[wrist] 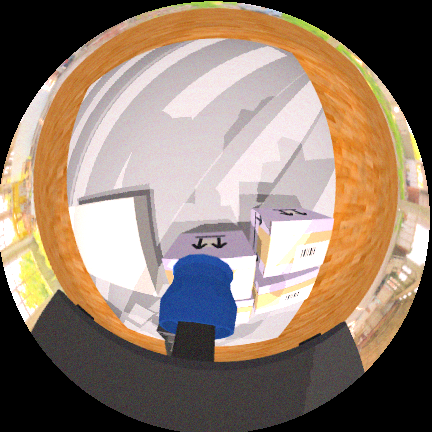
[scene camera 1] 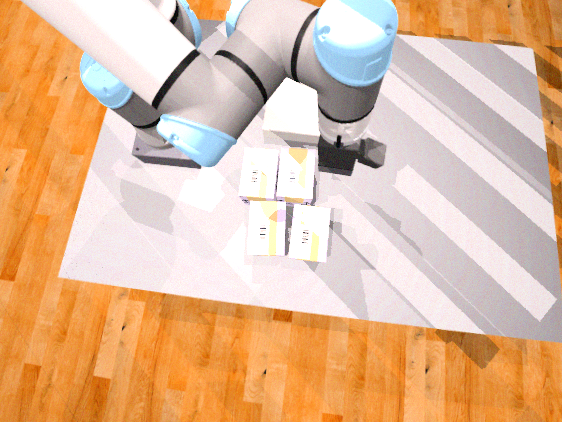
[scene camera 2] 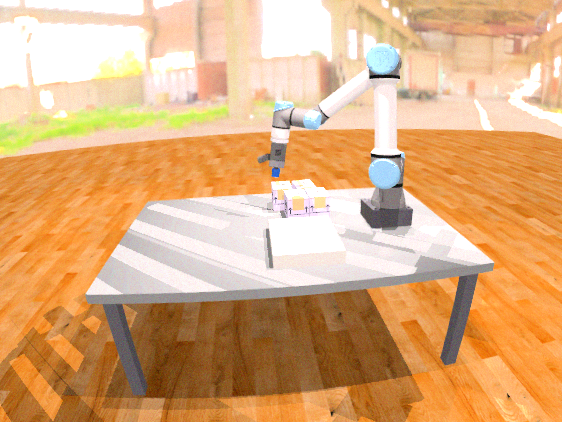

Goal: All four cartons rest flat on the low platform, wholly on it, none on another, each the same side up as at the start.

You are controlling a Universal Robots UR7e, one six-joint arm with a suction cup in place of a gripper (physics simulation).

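Where they show: hand, tool point: (wrist: 202, 277) (scene camera 2: 275, 176); arm's base, link origin: (scene camera 2: 388, 203).
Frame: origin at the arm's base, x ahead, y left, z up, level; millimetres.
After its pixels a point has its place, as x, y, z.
Observation:
Four white and lilac cartons with yellow patches stand on the table in two rows, label side up, beside the low white platform (scene camera 1: 295, 117) @(350, 115, -24) (scene camera 2: 306, 240) @(360, 291, -24) (wrist: 107, 245) @(387, 183, -24). The row nearer the platform has a left carton (scene camera 1: 258, 172) @(300, -90, 29) (scene camera 2: 318, 202) @(298, -24, 4) and a right carton (scene camera 1: 295, 176) @(393, -79, 29) (scene camera 2: 297, 204) @(386, -4, 4) (wrist: 207, 244) @(436, -60, -14). The farther row has a left carton (scene camera 1: 266, 232) @(357, -232, 29) (wrist: 288, 294) @(353, -222, 29) and a right carton (scene camera 1: 310, 235) @(460, -214, 29) (scene camera 2: 280, 194) @(461, -142, 4) (wrist: 295, 247) @(458, -189, 29). My gripper, a blue suction cup (scene camera 2: 276, 173) (wrist: 202, 265), is open, bare and above carton height. The arm hides the cup and part of the platform in scene camera 1.
The grey table (scene camera 1: 150, 250) @(39, -350, -72) (scene camera 2: 190, 260) @(766, 342, -72) carries everything. The arm's dark base (scene camera 1: 162, 157) @(18, -94, -12) (scene camera 2: 385, 215) @(31, 87, -18) stands left of the cartons in scene camera 1 and right in scene camera 2. The arm reaches over the platform in scene camera 1.

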